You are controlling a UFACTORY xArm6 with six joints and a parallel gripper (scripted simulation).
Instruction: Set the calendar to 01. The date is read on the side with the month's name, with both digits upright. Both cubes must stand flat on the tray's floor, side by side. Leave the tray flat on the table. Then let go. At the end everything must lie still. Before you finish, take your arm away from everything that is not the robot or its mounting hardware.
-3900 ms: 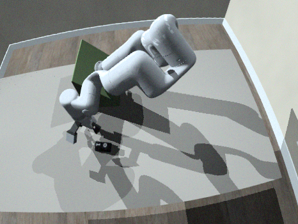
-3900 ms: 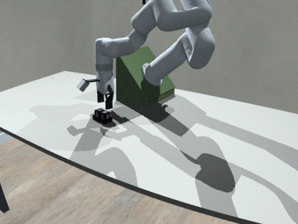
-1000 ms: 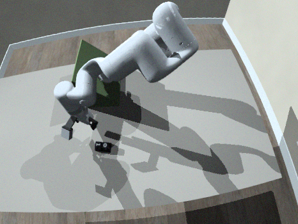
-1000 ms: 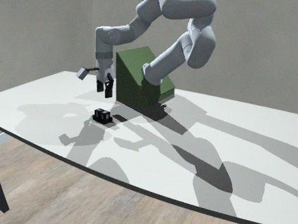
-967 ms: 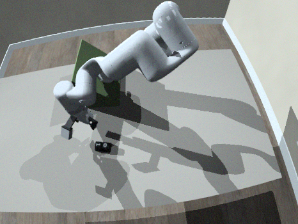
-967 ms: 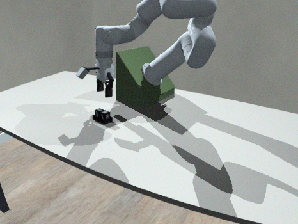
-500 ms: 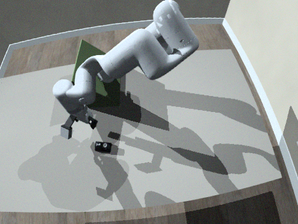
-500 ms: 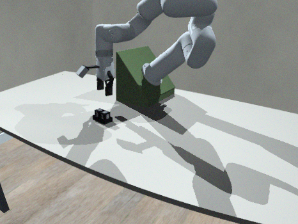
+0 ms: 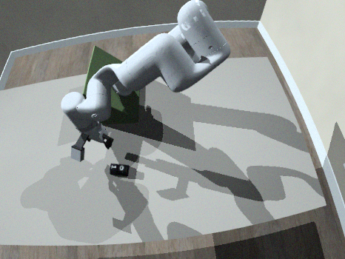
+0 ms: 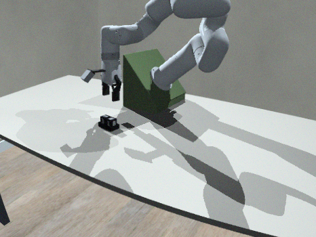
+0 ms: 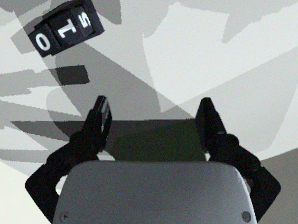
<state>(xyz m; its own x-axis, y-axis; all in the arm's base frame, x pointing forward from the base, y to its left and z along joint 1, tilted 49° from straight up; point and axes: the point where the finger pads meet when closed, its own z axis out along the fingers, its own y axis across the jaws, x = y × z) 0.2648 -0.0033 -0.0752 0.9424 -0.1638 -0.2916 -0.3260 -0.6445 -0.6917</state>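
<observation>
The black cube is 9 cm to the left of my hand, 9 cm ahead of it and 6 cm below it. The rest, counted from my hand: black tray: 9 cm ahead, 8 cm to the left, 8 cm below.
</observation>
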